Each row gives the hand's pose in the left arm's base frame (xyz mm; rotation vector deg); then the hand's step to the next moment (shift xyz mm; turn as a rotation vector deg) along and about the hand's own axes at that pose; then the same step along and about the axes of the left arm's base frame.
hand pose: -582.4 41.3 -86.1 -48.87 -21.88 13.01
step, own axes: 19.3 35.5 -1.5 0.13 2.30 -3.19
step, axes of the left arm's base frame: 16.6 28.3 -23.6 1.34 -0.68 -3.64
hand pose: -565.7 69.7 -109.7 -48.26 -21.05 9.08
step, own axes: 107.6 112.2 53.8 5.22 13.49 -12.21
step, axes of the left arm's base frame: 80.1 141.6 -24.4 9.55 1.82 -16.24
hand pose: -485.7 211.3 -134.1 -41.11 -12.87 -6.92
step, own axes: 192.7 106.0 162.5 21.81 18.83 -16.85
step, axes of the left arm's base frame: 180.1 180.7 98.4 27.37 2.20 -18.97
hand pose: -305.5 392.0 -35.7 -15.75 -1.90 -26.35
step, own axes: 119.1 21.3 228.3 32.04 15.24 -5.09
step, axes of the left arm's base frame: 123.0 28.2 225.4 35.31 -2.16 -5.79
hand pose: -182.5 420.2 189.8 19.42 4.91 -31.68
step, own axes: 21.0 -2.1 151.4 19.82 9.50 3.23
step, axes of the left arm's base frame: 15.1 -63.4 138.3 21.81 -3.44 2.45
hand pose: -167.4 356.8 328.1 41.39 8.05 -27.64
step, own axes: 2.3 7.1 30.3 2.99 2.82 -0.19
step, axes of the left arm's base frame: 4.1 -16.4 26.2 3.97 0.83 0.70
